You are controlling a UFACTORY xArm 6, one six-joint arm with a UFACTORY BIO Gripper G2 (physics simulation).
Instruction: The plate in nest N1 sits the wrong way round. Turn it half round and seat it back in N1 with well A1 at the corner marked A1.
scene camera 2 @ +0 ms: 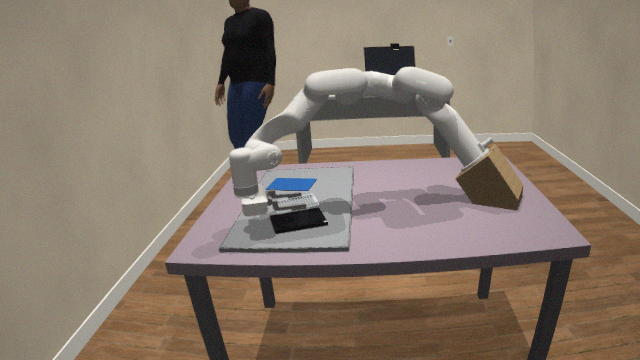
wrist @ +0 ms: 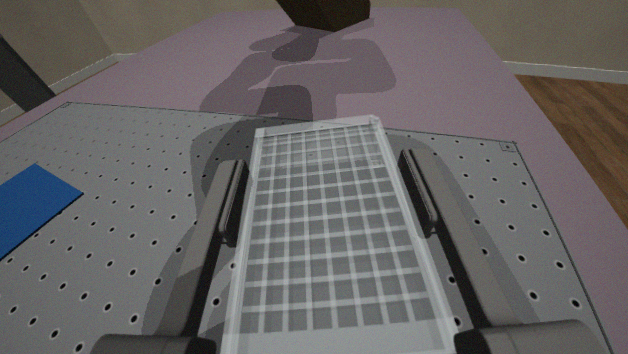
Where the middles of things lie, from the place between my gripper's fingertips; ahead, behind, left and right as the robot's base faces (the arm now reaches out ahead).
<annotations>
My gripper is now 2 cm short of the clear well plate (wrist: 329, 246), 1 cm to the right of it and 1 cm above it.
</annotations>
